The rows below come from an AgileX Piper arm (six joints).
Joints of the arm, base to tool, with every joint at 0 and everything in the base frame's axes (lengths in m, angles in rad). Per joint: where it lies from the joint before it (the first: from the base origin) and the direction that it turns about. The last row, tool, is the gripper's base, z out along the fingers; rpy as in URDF.
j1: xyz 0 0 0.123 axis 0 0 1
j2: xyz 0 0 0 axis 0 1 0
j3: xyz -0.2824 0 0.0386 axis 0 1 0
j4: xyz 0.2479 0 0.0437 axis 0.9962 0 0.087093
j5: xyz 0 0 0 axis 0 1 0
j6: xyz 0.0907 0 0.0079 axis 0.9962 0 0.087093
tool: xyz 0 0 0 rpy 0 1.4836 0
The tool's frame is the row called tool.
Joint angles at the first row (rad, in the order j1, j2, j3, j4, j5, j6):
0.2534, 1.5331, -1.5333, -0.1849, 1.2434, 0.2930
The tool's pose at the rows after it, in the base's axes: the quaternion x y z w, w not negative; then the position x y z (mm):
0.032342, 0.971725, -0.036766, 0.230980, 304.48, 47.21, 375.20
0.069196, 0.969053, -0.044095, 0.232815, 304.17, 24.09, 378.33
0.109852, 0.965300, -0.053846, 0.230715, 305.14, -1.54, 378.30
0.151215, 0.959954, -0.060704, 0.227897, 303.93, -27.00, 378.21
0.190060, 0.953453, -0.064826, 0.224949, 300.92, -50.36, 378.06
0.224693, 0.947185, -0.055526, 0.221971, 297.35, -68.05, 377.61
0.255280, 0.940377, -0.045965, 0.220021, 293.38, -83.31, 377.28
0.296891, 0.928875, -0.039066, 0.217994, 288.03, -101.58, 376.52
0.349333, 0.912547, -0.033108, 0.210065, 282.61, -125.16, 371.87
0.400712, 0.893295, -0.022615, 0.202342, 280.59, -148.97, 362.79
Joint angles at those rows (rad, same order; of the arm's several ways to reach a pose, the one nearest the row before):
0.2058, 1.5146, -1.5367, -0.1866, 1.2453, 0.2930
0.1313, 1.5039, -1.5367, -0.1855, 1.2487, 0.2931
0.0472, 1.5039, -1.5367, -0.1855, 1.2487, 0.2930
-0.0380, 1.5039, -1.5367, -0.1795, 1.2487, 0.2931
-0.1180, 1.5039, -1.5367, -0.1695, 1.2487, 0.2931
-0.1868, 1.5040, -1.5367, -0.1353, 1.2487, 0.2931
-0.2477, 1.5039, -1.5367, -0.1024, 1.2487, 0.2930
-0.3173, 1.5058, -1.5367, -0.0768, 1.2487, 0.3094
-0.4023, 1.5205, -1.5367, -0.0523, 1.2487, 0.3347
-0.4823, 1.5509, -1.5367, -0.0214, 1.2343, 0.3639

